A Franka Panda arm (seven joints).
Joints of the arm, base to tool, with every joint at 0 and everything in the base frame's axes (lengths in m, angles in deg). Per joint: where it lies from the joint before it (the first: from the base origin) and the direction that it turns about. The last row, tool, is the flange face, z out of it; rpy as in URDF.
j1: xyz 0 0 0.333 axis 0 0 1
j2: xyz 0 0 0 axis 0 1 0
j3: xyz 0 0 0.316 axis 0 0 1
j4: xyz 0.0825 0 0 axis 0 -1 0
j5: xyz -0.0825 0 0.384 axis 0 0 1
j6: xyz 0 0 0 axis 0 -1 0
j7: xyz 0.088 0 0 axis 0 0 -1
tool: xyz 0 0 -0.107 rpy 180 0 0
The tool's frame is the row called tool.
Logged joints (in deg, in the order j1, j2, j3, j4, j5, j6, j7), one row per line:
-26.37 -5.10 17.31 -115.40 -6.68 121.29 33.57
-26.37 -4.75 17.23 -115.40 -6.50 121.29 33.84
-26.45 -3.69 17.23 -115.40 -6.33 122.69 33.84
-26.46 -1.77 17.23 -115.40 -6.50 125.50 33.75
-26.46 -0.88 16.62 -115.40 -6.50 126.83 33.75
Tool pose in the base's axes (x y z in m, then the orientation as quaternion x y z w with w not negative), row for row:
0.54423 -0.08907 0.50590 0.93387 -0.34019 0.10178 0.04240
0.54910 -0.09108 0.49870 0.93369 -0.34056 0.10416 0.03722
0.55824 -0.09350 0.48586 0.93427 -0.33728 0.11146 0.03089
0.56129 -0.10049 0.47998 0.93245 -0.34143 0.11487 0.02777
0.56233 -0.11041 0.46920 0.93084 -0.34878 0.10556 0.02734
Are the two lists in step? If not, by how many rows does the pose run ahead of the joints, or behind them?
The pose runs 1 row ahead of the joints: the pose in row i belongs to the joints in row i + 1.
